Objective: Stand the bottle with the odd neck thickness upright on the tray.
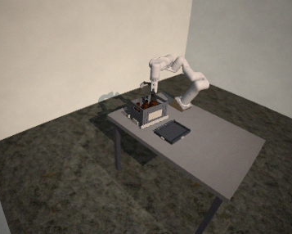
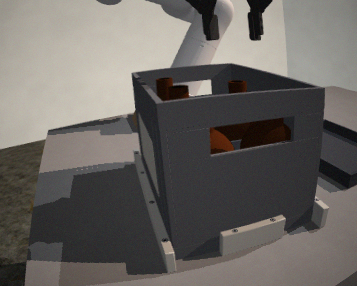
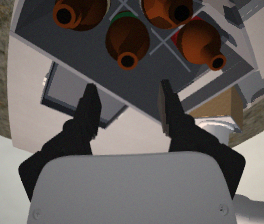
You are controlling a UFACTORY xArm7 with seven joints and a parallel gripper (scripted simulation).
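Now: hand 4 cm to the left of the dark grey crate and 16 cm above it. The rest, counted from my hand: dark flat tray: 1 cm behind, 25 cm to the left, 23 cm below; glass bottle: 10 cm behind, 7 cm to the right, 15 cm below.
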